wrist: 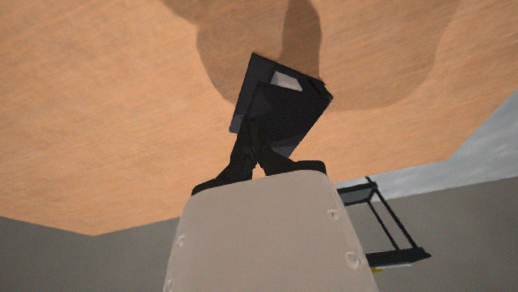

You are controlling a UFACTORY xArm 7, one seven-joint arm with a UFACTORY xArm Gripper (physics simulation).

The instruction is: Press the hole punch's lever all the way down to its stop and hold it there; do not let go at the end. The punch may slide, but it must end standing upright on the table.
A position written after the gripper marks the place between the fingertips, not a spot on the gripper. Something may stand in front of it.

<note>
In view: the gripper (252,130) and a hole punch (260,68).
</note>
